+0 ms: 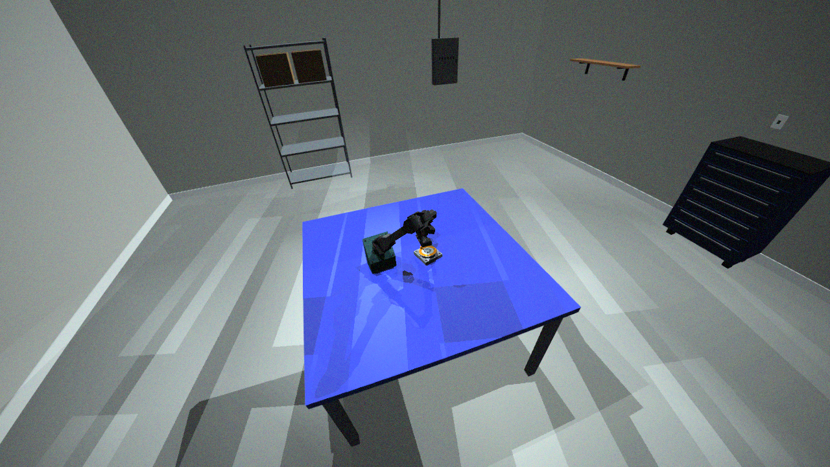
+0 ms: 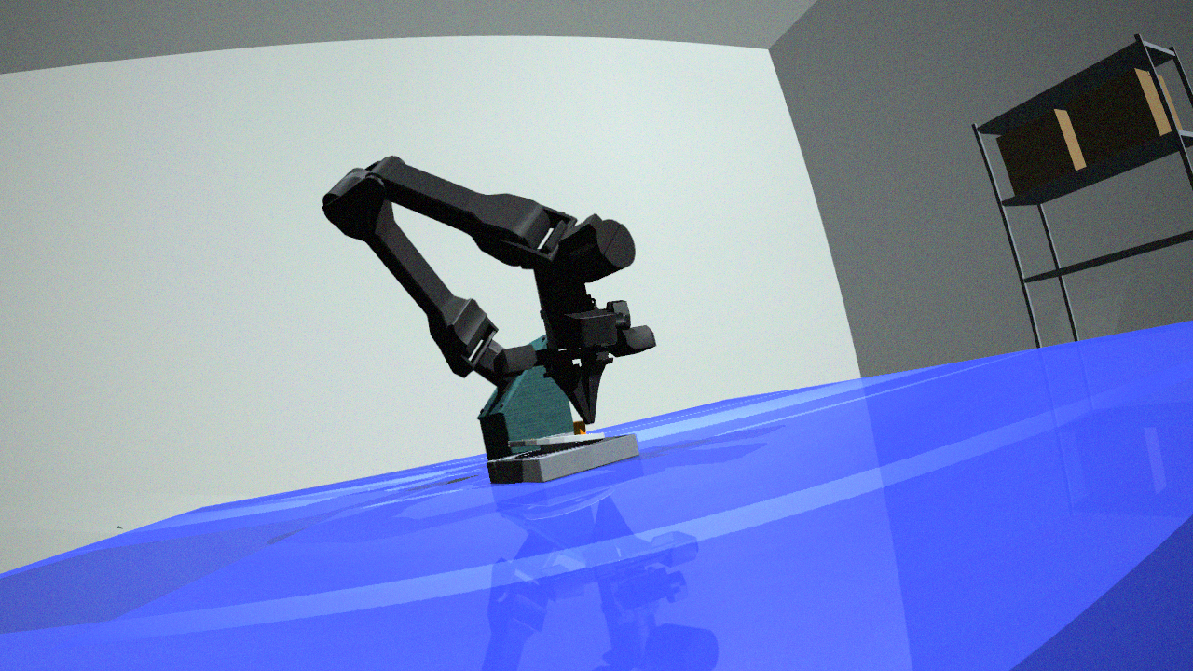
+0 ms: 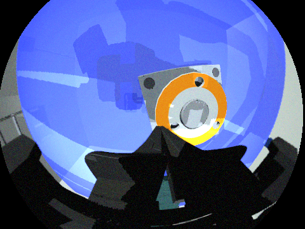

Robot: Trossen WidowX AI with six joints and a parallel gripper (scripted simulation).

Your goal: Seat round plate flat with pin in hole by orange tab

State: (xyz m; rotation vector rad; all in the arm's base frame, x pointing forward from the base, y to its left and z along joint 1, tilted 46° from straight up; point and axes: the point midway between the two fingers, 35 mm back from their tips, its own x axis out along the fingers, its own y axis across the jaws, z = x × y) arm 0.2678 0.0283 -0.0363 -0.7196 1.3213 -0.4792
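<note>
The round plate lies 1 cm ahead of my gripper tip, 3 cm to the right of it and 1 cm below it. Round my gripper tip: grey square base: 2 cm ahead, 5 cm to the right, 2 cm below.
</note>
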